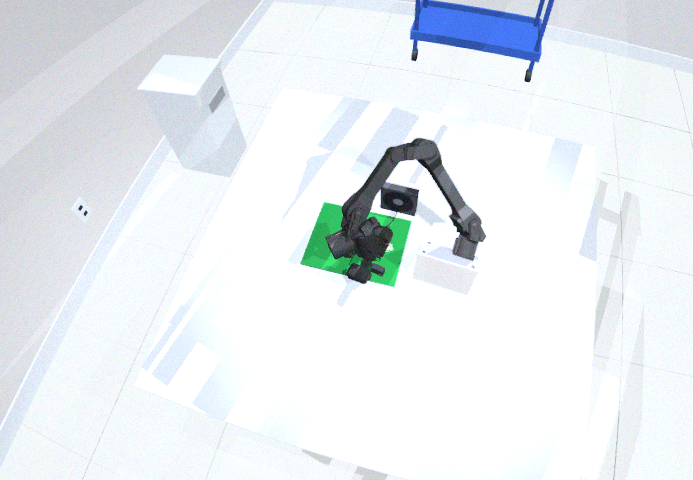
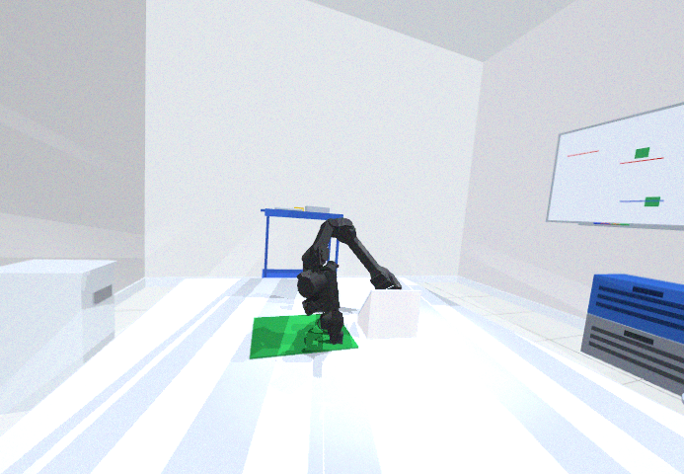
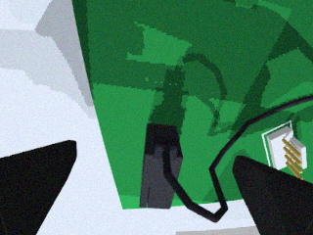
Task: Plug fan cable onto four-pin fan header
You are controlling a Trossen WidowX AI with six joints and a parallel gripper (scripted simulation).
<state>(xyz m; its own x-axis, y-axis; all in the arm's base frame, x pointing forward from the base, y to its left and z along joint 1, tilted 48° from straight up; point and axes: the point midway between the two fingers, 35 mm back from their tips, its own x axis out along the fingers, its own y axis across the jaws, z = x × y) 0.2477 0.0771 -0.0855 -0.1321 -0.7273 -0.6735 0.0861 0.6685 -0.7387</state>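
My gripper tip is now 1 cm past the black fan plug. Round my gripper tip: black fan (1 cm ahead, 24 cm to the right, 4 cm above); white four-pin header (1 cm behind, 9 cm to the right, 2 cm below); green board (9 cm ahead, 8 cm to the right, 4 cm below).
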